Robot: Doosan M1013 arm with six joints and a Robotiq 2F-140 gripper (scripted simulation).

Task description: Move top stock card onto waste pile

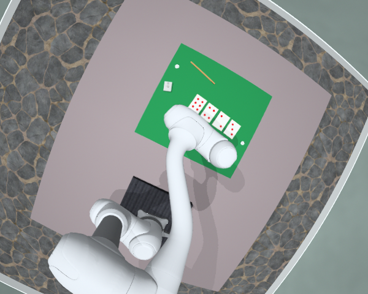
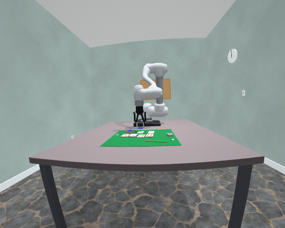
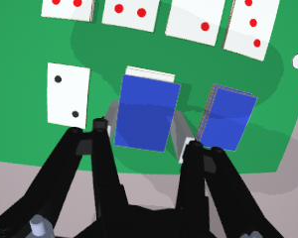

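Right now the black-pip card is 110 mm to the left of my hand, 80 mm below it and 20 mm ahead of it. Also, from my hand: small white box 270 mm to the left, 190 mm ahead, 60 mm below; green mat 150 mm ahead, 90 mm below, 20 mm to the left; blue-backed card 30 mm below.
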